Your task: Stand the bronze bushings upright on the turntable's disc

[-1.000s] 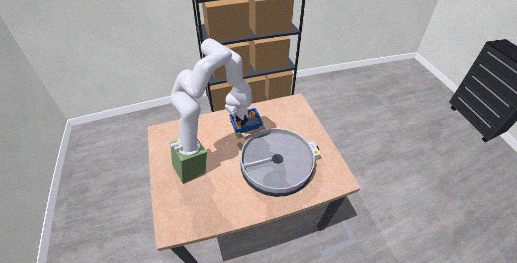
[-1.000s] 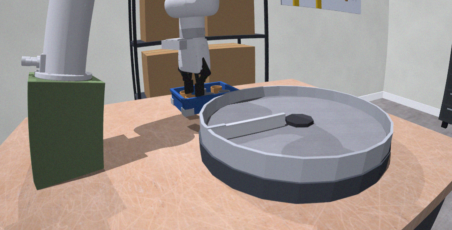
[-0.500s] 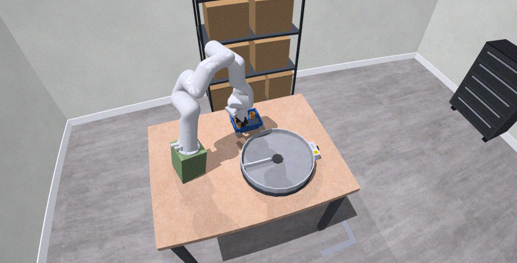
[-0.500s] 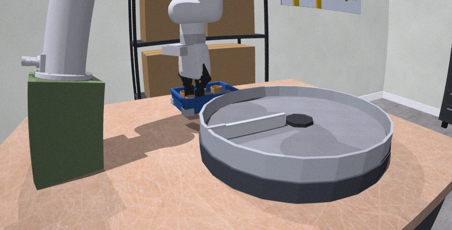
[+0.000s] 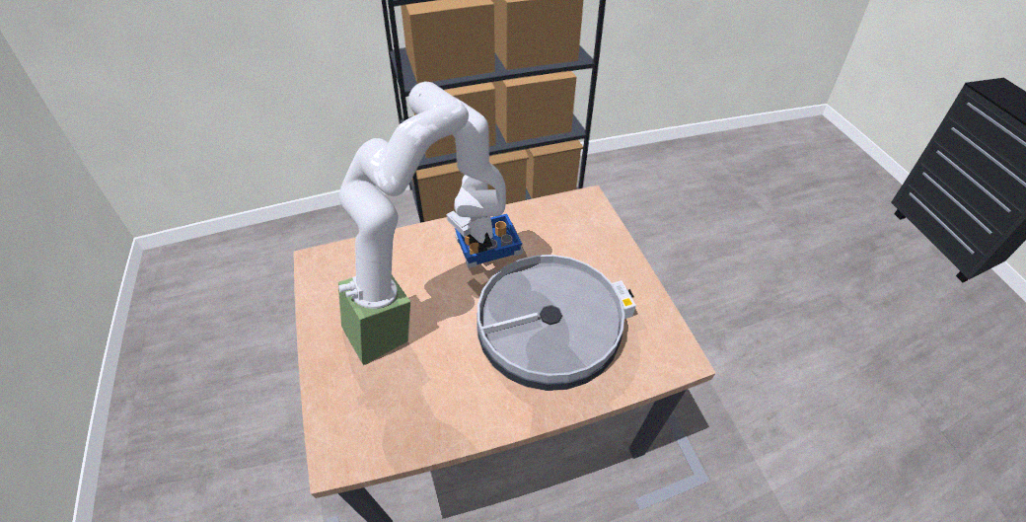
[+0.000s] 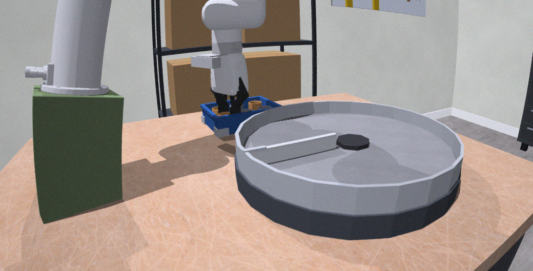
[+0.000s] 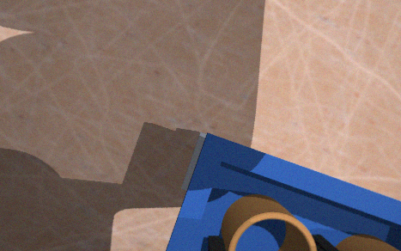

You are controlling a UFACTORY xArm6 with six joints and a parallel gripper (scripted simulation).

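Right now the blue crate is 50 mm ahead of my hand, 20 mm to the left of it and 20 mm below it. Also, from my hand: turntable disc (360 mm to the right, 60 mm ahead, 10 mm above).
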